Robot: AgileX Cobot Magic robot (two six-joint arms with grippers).
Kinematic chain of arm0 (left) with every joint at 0, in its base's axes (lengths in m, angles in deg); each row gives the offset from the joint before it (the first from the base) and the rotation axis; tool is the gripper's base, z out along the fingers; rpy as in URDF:
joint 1: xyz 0 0 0.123 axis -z
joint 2: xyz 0 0 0 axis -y
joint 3: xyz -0.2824 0 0.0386 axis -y
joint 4: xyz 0.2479 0 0.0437 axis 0.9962 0 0.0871
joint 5: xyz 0 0 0 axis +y
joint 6: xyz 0.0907 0 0.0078 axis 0.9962 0 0.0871
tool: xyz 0 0 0 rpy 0 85 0
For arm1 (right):
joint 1: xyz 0 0 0.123 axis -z
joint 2: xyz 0 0 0 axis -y
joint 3: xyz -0.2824 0 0.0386 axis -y
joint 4: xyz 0.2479 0 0.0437 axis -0.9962 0 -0.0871
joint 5: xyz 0 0 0 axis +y
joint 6: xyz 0.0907 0 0.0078 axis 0.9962 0 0.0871
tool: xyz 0 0 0 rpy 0 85 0
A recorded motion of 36 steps. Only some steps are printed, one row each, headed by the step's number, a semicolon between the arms.
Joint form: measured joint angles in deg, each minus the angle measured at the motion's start. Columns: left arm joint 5, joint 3, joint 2, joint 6, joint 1, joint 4; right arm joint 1, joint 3, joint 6, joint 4, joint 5, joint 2.
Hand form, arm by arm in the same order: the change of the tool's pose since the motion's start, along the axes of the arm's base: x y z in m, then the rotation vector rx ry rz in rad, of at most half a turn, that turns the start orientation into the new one. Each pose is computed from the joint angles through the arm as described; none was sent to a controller.
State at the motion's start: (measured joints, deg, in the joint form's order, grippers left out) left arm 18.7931 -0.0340 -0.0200 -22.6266 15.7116 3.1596; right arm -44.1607 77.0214 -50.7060 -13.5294 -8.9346 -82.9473
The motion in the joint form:
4: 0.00 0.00 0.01 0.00 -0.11 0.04; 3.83 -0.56 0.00 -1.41 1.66 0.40
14: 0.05 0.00 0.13 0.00 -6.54 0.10; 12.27 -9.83 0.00 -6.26 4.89 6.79
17: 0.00 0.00 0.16 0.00 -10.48 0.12; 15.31 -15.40 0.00 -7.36 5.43 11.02
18: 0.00 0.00 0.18 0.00 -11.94 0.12; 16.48 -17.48 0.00 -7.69 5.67 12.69
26: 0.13 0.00 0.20 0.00 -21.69 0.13; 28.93 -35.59 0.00 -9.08 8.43 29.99
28: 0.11 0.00 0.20 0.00 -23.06 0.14; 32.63 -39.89 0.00 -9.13 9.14 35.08
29: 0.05 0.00 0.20 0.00 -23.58 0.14; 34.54 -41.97 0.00 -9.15 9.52 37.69
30: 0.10 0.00 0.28 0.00 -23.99 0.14; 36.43 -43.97 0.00 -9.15 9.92 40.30
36: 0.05 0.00 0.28 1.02 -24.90 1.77; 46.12 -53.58 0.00 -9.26 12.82 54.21
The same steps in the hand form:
4: 0.0000 0.0001 0.0000 0.0006 -0.0004 0.0020; 0.0139 -0.0180 -0.0035 -0.0025 0.0395 -0.0601
14: 0.0010 0.0061 0.0000 0.0014 -0.0017 0.1143; 0.0168 -0.0746 -0.0275 0.0038 0.1743 -0.1938
17: 0.0013 0.0098 0.0002 0.0015 -0.0031 0.1831; 0.0068 -0.0988 -0.0393 0.0050 0.2119 -0.2452
18: 0.0014 0.0112 0.0002 0.0015 -0.0035 0.2086; 0.0023 -0.1078 -0.0437 0.0055 0.2244 -0.2647
26: 0.0008 0.0203 0.0000 0.0021 -0.0014 0.3789; -0.0539 -0.1849 -0.0828 0.0224 0.2888 -0.4661
28: 0.0007 0.0216 0.0000 0.0023 -0.0018 0.4028; -0.0720 -0.2015 -0.0925 0.0335 0.2872 -0.5253
29: 0.0006 0.0221 0.0001 0.0023 -0.0028 0.4118; -0.0813 -0.2090 -0.0974 0.0398 0.2844 -0.5556
30: 0.0004 0.0224 0.0001 0.0022 -0.0033 0.4190; -0.0905 -0.2156 -0.1024 0.0462 0.2804 -0.5855
36: 0.0002 0.0241 0.0002 0.0481 -0.0064 0.4331; -0.1371 -0.2393 -0.1311 0.0799 0.2521 -0.7323

